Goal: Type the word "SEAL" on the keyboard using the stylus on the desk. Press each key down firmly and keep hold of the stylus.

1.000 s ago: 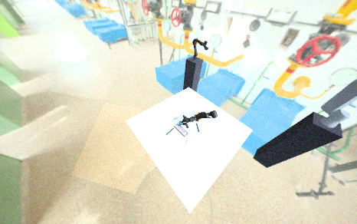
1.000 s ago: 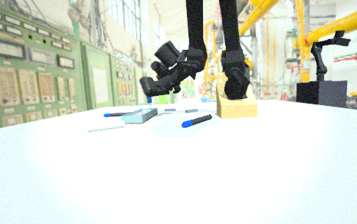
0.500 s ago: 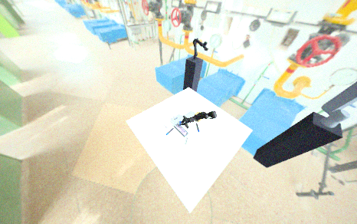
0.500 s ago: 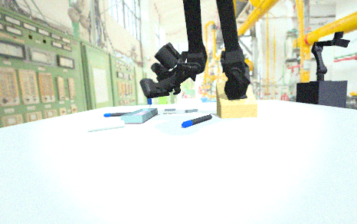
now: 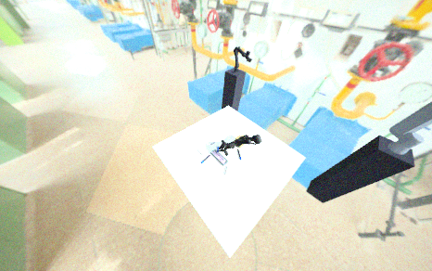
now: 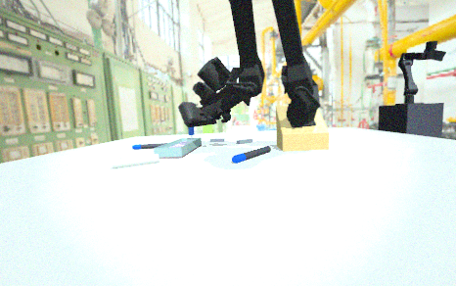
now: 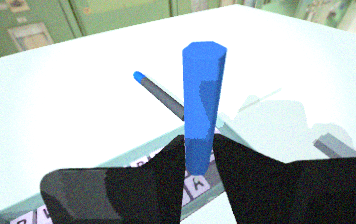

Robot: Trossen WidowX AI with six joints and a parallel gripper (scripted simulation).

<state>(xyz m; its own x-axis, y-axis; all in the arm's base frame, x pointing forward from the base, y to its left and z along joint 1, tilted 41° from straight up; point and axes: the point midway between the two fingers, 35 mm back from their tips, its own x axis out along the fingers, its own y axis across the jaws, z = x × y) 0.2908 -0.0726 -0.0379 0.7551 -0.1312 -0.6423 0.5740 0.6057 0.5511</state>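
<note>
Now: the S key 40 mm to the left of my gripper tip and 60 mm below it. The rest, counted from my gripper tip: white cylinder 80 mm ahead, 220 mm to the left, 60 mm below; blue stylus 20 mm below; grey piece 180 mm behind, 60 mm to the right, 70 mm below.
</note>
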